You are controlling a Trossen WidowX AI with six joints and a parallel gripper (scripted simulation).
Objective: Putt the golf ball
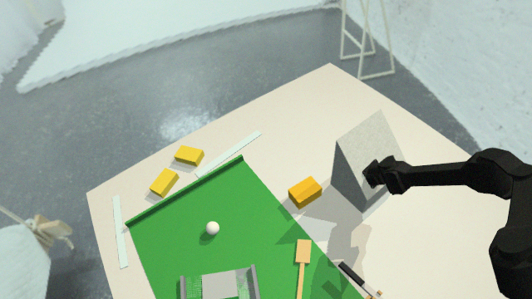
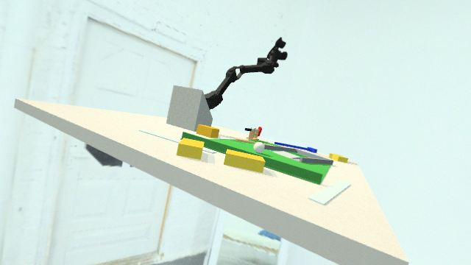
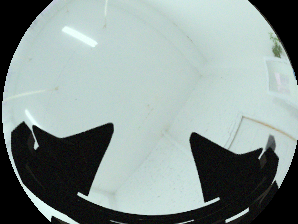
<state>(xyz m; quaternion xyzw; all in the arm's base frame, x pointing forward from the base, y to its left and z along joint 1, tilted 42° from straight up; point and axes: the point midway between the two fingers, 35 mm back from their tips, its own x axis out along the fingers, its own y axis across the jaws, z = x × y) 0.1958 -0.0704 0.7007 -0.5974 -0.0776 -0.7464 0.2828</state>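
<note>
My gripper tip is 640 mm above the red putter, 170 mm to the left of it and 20 mm short of it. From my gripper tip the other things lie so: blue putter 690 mm below, 290 mm ahead, 10 mm to the left; then white golf ball 680 mm below, 670 mm to the right, 230 mm ahead; then green mat 700 mm below, 500 mm to the right, 260 mm ahead.
</note>
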